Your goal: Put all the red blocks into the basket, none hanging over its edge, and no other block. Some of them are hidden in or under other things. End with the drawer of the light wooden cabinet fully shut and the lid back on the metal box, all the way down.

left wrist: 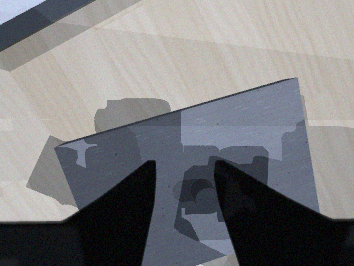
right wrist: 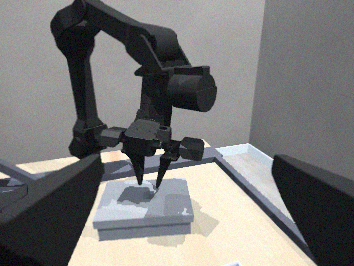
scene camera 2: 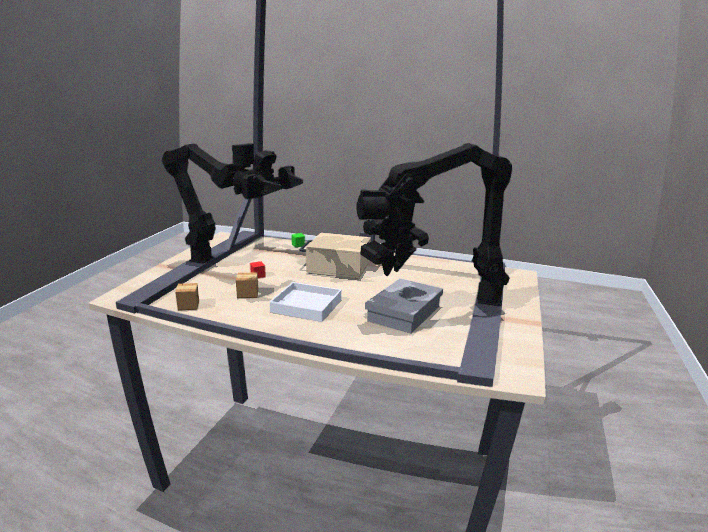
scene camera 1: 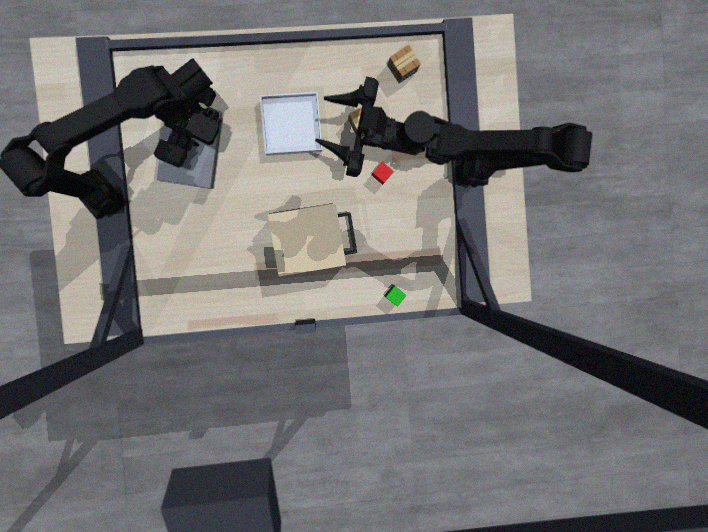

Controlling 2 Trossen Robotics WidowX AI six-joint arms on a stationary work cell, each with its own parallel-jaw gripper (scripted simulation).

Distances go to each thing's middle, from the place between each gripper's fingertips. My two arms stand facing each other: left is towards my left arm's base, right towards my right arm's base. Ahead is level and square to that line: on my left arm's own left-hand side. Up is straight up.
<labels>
Right now the grey metal lid (scene camera 2: 397, 300) is 1 cm behind my left hand (scene camera 1: 200, 138), 4 cm to the left of it and 9 cm below it. Also, from my left hand: white basket (scene camera 1: 292, 123) (4 cm ahead, 22 cm to the right, 13 cm below); then metal box (scene camera 2: 388, 321) (1 cm behind, 4 cm to the left, 11 cm below); then light wooden cabinet (scene camera 1: 309, 239) (26 cm behind, 24 cm to the right, 10 cm below).
Right now the white basket is 8 cm ahead of my right hand, 10 cm to the left of it and 29 cm below it. Also, from my right hand: metal box (4 cm ahead, 35 cm to the left, 28 cm below); light wooden cabinet (22 cm behind, 8 cm to the left, 26 cm below); grey metal lid (4 cm ahead, 35 cm to the left, 26 cm below).
</labels>
